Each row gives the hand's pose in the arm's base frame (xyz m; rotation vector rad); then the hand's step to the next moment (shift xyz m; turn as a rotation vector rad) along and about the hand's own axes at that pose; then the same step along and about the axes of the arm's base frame.
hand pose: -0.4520 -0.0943 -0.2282 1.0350 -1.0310 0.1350
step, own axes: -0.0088 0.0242 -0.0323 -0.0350 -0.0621 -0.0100
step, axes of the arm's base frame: 0.0029 0.0409 0.0053 0.0205 -0.0140 -0.0676
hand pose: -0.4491 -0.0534 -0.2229 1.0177 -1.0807 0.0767
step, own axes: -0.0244 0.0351 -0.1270 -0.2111 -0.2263 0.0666
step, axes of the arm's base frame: 0.0576 0.1208 -0.0067 -0.0397 -0.0910 -0.3006
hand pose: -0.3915 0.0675 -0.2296 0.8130 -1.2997 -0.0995
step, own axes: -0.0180 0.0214 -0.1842 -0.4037 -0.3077 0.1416
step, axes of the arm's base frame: 0.1485 0.1122 -0.0093 -0.1344 -0.0900 -0.5015
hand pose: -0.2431 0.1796 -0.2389 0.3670 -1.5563 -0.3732
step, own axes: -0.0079 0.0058 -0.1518 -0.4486 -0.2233 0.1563
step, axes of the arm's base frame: 0.1519 0.0076 -0.0020 -0.1483 0.0057 -0.5035
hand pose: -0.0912 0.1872 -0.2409 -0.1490 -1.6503 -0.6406
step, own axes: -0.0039 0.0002 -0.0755 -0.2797 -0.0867 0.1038
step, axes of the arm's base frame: 0.0668 -0.0355 0.0000 -0.0746 0.0505 -0.2973
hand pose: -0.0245 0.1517 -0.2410 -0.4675 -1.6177 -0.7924
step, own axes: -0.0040 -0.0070 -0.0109 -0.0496 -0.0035 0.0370
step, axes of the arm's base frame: 0.0036 -0.0121 -0.0050 -0.0180 0.0304 -0.0509
